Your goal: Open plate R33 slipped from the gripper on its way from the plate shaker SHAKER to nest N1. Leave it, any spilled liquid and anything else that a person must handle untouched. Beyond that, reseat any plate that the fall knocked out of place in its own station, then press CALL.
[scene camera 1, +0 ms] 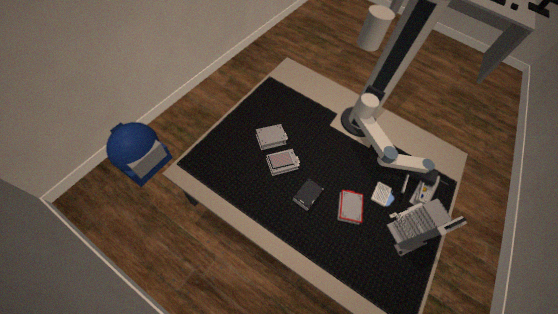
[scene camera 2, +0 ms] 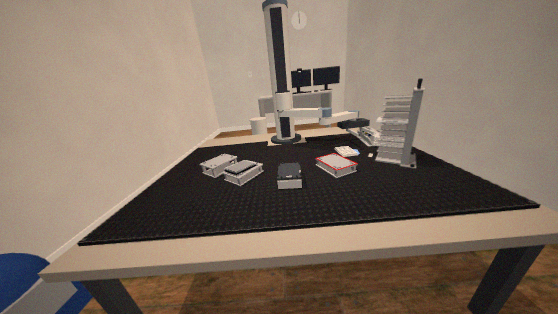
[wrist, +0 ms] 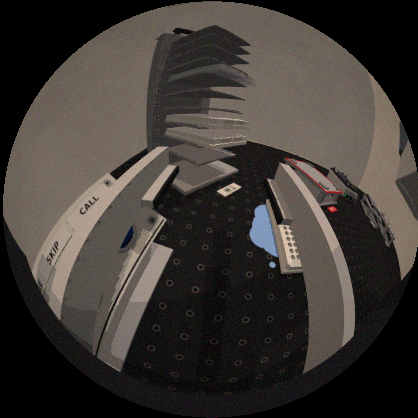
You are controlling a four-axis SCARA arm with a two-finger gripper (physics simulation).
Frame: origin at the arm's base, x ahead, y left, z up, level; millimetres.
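Seen in the pictures: gripper, fingertip midpoint: (scene camera 1: 410, 196) (scene camera 2: 365, 134) (wrist: 223, 163); arm's base, link origin: (scene camera 2: 286, 139).
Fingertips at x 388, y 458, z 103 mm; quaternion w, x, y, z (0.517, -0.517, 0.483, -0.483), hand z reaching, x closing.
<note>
Offsets run from my fingertips to a thing's top centre. "spot": to the spot under its first point.
Pale open plate R33 @[124 mm right, 30 mm ahead, 76 mm down] (scene camera 1: 382, 193) (scene camera 2: 344, 150) (wrist: 291, 252) lies on the black mat, with a blue spill @[64 mm right, 16 mm ahead, 89 mm down] (scene camera 1: 390, 200) (scene camera 2: 356, 152) (wrist: 262, 231) beside it. My gripper (scene camera 1: 421, 183) (wrist: 223, 163) is shut to its narrow setting with nothing between its fingers. It hangs over the button panel @[91 mm left, 132 mm back, 7 mm down] (scene camera 1: 417, 197) (scene camera 2: 368, 136) (wrist: 145, 240) side, apart from the plate. The word CALL shows beyond the left finger in the wrist view; a blue button @[62 mm left, 60 mm back, 16 mm down] (wrist: 128, 237) is partly hidden by that finger. A pinkish plate @[706 mm right, 220 mm ahead, 23 mm down] (scene camera 1: 282, 160) sits on a pale station; whether it is fully level is unclear.
A tall plate rack (scene camera 2: 413, 125) (wrist: 156, 90) stands beside the panel. A small card @[spot: 17 mm right, 112 mm ahead, 89 mm down] (scene camera 2: 370, 155) (wrist: 229, 189) lies near its base. A red-rimmed station @[243 mm right, 218 mm ahead, 45 mm down] (scene camera 1: 351, 206) (scene camera 2: 336, 162), a dark-topped device @[spot: 469 mm right, 309 mm ahead, 36 mm down] (scene camera 1: 308, 194) (scene camera 2: 290, 172) and another pale station @[850 mm right, 108 mm ahead, 24 mm down] (scene camera 1: 271, 136) (scene camera 2: 218, 162) stand on the mat.
</note>
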